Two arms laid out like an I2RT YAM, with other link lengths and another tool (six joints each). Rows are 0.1 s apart.
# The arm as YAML. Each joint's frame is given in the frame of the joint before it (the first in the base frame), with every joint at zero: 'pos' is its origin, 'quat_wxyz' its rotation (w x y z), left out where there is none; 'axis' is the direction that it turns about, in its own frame. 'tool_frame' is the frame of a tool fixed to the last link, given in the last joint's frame.
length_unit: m
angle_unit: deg
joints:
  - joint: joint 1
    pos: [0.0, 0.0, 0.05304]
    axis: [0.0, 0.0, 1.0]
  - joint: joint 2
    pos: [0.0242, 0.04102, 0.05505]
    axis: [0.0, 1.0, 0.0]
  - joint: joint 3
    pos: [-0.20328, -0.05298, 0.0]
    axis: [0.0, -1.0, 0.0]
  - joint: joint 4
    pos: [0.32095, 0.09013, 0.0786]
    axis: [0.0, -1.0, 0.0]
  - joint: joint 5
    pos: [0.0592, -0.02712, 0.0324]
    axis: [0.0, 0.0, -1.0]
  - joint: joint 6
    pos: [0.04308, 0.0, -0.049]
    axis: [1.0, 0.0, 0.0]
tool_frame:
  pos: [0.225, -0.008, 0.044]
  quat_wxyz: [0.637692, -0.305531, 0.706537, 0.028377]
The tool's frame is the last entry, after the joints.
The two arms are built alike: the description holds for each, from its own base.
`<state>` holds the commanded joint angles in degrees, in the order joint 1, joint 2, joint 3, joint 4, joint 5, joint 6, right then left.
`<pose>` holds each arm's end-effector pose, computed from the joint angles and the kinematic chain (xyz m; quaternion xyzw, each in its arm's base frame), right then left.
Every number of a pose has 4 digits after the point. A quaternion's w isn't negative.
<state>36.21 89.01 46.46 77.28 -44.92 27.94 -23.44 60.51 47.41 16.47 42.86 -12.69</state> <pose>0.2895 0.4856 0.3204 -0.5993 0.2021 0.5157 0.5780 0.4157 -0.3219 0.3320 0.0769 0.7776 -0.3771 0.4972</pose>
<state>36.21 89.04 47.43 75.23 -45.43 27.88 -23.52 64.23 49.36 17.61 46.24 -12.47</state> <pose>0.2921 0.4898 0.3203 -0.6014 0.2074 0.5196 0.5703 0.4116 -0.3333 0.3246 0.1014 0.7779 -0.3887 0.4832</pose>
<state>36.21 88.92 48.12 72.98 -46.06 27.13 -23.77 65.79 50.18 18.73 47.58 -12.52</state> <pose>0.2936 0.4941 0.3181 -0.6064 0.2127 0.5201 0.5626 0.4085 -0.3391 0.3240 0.1128 0.7747 -0.3958 0.4801</pose>
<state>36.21 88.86 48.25 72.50 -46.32 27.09 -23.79 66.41 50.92 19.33 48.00 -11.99</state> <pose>0.2933 0.4951 0.3176 -0.6077 0.2134 0.5212 0.5599 0.4075 -0.3406 0.3285 0.1193 0.7690 -0.3970 0.4867</pose>
